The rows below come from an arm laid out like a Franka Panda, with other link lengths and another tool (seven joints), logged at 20 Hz.
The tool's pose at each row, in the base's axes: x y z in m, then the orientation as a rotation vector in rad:
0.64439, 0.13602, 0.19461, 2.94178, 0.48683, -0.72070
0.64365, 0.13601, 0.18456, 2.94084, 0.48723, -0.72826
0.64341, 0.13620, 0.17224, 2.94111, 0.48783, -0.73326
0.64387, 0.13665, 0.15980, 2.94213, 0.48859, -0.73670
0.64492, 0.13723, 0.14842, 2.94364, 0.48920, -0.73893
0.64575, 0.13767, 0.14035, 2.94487, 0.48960, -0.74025
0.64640, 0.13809, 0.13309, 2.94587, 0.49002, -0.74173
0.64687, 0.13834, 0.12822, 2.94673, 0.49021, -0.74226
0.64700, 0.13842, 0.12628, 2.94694, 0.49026, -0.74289
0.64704, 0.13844, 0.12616, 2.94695, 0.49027, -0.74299
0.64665, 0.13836, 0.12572, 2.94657, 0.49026, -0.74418
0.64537, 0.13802, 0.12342, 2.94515, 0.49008, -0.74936
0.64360, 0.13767, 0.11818, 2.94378, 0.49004, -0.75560
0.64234, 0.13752, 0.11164, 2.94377, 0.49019, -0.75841
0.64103, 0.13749, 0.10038, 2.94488, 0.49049, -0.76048
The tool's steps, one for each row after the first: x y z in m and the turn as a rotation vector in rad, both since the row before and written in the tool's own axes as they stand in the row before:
0.00402, -0.00019, 0.00924, 0.00158, -0.00471, -0.00075
0.00559, -0.00019, 0.01098, 0.00188, -0.00282, -0.00082
0.00634, -0.00019, 0.01072, 0.00206, -0.00167, -0.00090
0.00639, -0.00010, 0.00949, 0.00212, -0.00082, -0.00076
0.00462, -0.00005, 0.00669, 0.00156, -0.00038, -0.00052
0.00408, -0.00009, 0.00605, 0.00140, -0.00054, -0.00051
0.00276, -0.00001, 0.00405, 0.00096, -0.00004, -0.00027
0.00105, 0.00000, 0.00164, 0.00040, -0.00030, -0.00011
0.00010, 0.00000, 0.00008, 0.00004, -0.00005, -0.00002
-0.00014, -0.00004, 0.00058, 0.00004, -0.00081, -0.00004
-0.00008, -0.00005, 0.00265, 0.00041, -0.00347, -0.00011
0.00092, -0.00015, 0.00546, 0.00082, -0.00406, -0.00029
0.00204, -0.00014, 0.00634, 0.00093, -0.00163, -0.00032
0.00432, -0.00018, 0.01048, 0.00171, -0.00085, -0.00050

